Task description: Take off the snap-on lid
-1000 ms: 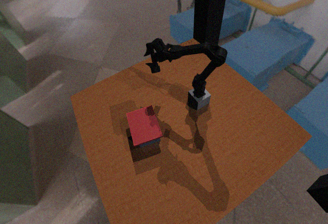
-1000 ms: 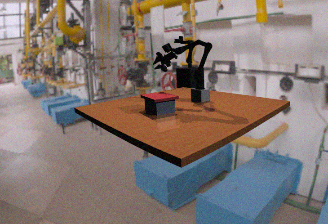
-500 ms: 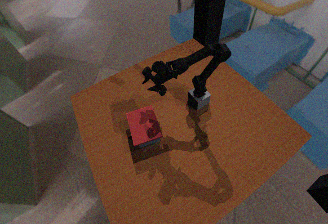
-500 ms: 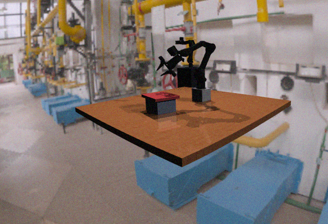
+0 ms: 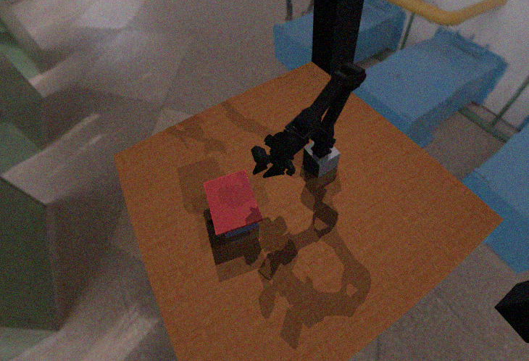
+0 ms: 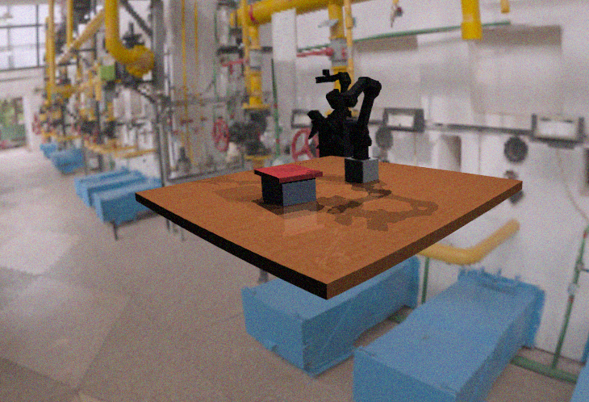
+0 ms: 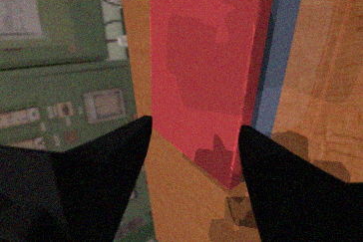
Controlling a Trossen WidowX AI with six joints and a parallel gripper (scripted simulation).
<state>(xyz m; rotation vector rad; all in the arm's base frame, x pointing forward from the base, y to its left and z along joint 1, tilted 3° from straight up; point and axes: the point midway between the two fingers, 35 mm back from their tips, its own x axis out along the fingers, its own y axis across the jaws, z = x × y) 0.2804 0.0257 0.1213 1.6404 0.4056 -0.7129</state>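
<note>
Right now my gripper tip is 12 cm short of the red lid, 9 cm above it and 1 cm to the left of it. The rest, counted from my gripper tip: storage box (14 cm below, 12 cm ahead, 1 cm to the right).
</note>
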